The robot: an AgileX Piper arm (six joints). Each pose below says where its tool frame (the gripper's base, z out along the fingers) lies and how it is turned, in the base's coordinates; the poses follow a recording.
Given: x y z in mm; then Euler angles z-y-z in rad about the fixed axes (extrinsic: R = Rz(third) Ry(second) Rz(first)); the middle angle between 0 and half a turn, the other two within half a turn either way.
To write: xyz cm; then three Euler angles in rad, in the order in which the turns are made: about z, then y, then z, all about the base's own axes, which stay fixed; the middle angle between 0 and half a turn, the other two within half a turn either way. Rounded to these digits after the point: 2 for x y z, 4 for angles.
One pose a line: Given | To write
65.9 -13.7 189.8 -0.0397 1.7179 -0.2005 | 6.59 -1.37 18.98 -0.0397 1.7179 -0.2005
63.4 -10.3 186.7 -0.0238 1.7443 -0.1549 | 6.34 -1.03 18.67 -0.0238 1.7443 -0.1549
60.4 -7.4 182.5 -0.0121 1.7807 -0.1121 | 6.04 -0.74 18.25 -0.0121 1.7807 -0.1121
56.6 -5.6 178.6 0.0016 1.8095 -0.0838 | 5.66 -0.56 17.86 0.0016 1.8095 -0.0838
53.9 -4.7 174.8 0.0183 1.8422 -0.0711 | 5.39 -0.47 17.48 0.0183 1.8422 -0.0711
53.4 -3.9 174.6 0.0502 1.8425 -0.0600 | 5.34 -0.39 17.46 0.0502 1.8425 -0.0600
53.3 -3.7 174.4 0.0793 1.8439 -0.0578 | 5.33 -0.37 17.44 0.0793 1.8439 -0.0578
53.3 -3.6 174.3 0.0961 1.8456 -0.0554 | 5.33 -0.36 17.43 0.0961 1.8456 -0.0554
